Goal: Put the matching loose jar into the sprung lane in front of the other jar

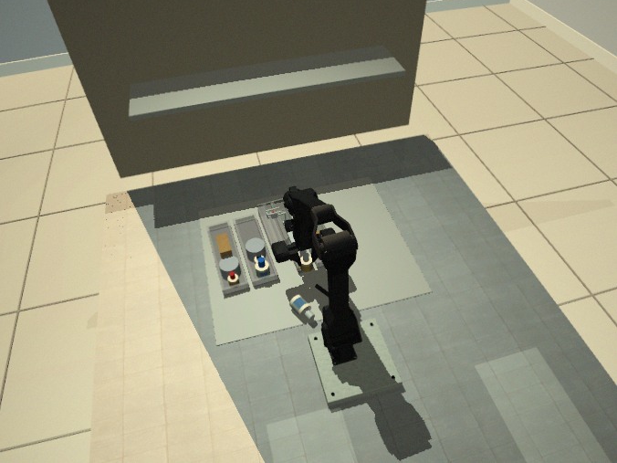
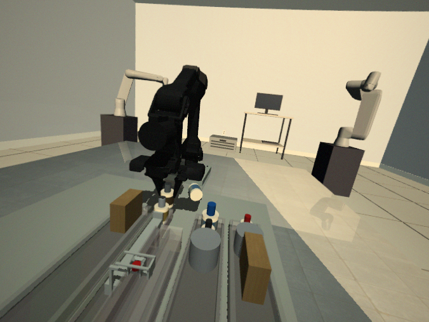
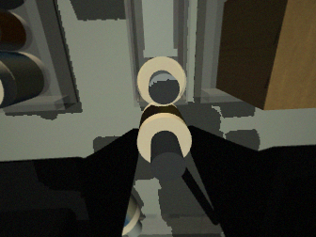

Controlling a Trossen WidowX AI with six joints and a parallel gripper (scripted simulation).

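Right now the black stick is 110 mm behind my gripper tip, 50 mm to the right of it and 50 mm below it. The rest, counted from my gripper tip: red puck 220 mm ahead, 50 mm to the left, 20 mm above.
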